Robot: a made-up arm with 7 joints.
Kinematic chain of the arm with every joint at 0, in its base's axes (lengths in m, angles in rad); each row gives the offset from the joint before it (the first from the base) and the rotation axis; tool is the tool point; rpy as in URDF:
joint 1: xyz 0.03 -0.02 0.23 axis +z
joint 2: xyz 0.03 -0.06 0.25 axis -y
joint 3: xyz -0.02 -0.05 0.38 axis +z
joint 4: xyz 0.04 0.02 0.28 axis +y
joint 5: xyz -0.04 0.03 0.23 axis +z
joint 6: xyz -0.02 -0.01 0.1 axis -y
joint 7: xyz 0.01 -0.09 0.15 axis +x
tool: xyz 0.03 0.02 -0.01 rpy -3.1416 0 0
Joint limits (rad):
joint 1: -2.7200..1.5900
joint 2: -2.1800..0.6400
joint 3: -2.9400..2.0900
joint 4: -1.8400..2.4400
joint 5: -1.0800..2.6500
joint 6: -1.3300..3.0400
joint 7: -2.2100..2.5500
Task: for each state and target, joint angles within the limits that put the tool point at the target. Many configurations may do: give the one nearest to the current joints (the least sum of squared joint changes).
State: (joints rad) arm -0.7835 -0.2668 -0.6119 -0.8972 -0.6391 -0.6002 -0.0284
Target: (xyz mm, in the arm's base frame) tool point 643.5 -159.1 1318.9
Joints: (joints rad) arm -0.2499 -0.8353 -0.8143 -0.6210 -0.5611 -0.4478 0.0115
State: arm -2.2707 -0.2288 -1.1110 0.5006 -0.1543 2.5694 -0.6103
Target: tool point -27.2 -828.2 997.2
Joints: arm -1.5944 -1.0316 -1.1964 0.2567 -0.3266 2.6261 -0.5765
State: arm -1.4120 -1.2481 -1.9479 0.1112 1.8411 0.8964 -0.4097
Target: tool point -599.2 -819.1 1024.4
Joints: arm -1.9236 -1.1394 -1.9208 0.2558 1.8826 0.8044 -0.4032
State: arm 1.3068 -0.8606 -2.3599 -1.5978 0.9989 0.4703 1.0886
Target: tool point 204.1 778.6 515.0
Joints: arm 1.1346 -1.0781 -2.5243 -1.5169 1.0284 0.4004 1.0897
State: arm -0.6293 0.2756 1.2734 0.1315 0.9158 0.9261 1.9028
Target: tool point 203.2 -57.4 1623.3
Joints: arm -0.2852 -0.0651 1.3493 0.2096 0.9075 0.4963 1.9314
